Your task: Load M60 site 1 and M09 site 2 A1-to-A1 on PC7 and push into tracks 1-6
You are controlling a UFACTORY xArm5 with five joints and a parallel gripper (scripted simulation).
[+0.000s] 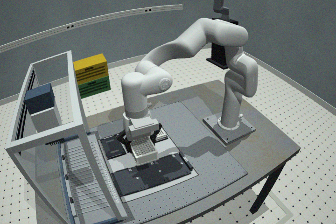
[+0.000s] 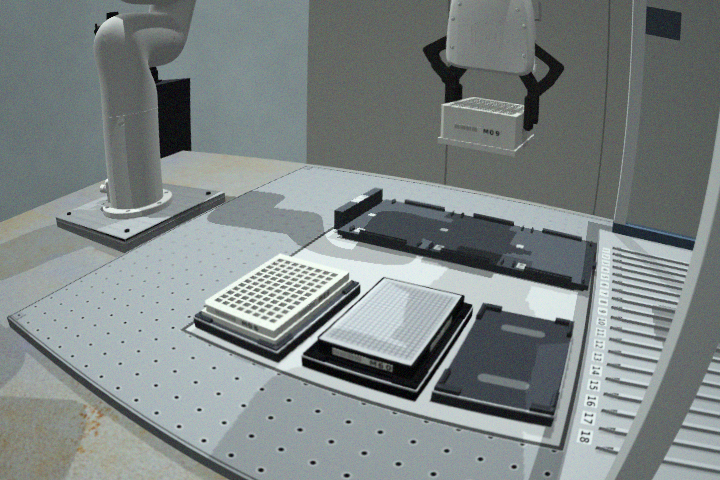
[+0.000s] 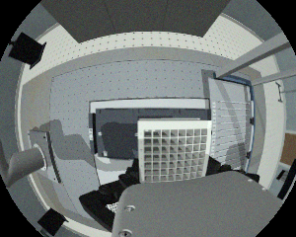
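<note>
The plate carrier PC7 lies 15 cm below my hand, 2 cm to the left of it and 1 cm behind it. Also, from my hand: post: 20 cm ahead, 17 cm to the left, 8 cm above; then plate nest S2: 22 cm to the right, 16 cm below, 4 cm behind; then plate nest S3: 22 cm to the right, 16 cm below, 7 cm ahead.
</note>
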